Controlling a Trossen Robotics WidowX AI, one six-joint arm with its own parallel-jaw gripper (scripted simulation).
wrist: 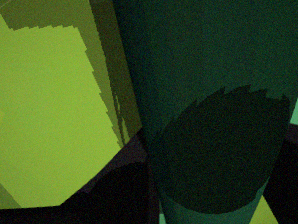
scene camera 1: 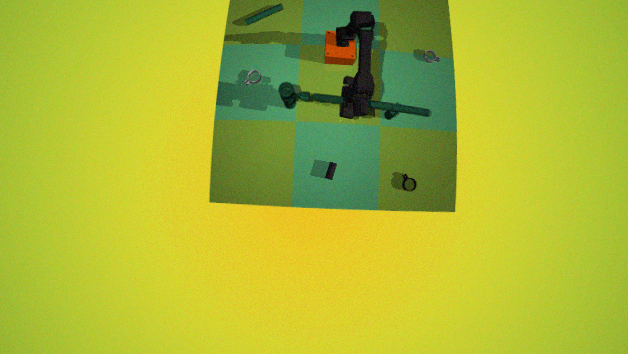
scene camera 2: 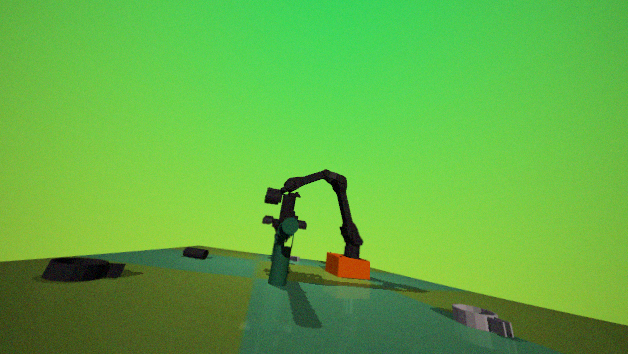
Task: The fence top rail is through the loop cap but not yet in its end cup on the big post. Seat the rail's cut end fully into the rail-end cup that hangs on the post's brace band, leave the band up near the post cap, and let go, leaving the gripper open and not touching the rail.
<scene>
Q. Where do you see a top rail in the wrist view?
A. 209, 88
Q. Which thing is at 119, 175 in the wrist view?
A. The gripper.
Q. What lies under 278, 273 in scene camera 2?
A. A loop cap.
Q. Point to a top rail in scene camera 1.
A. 387, 106
</scene>
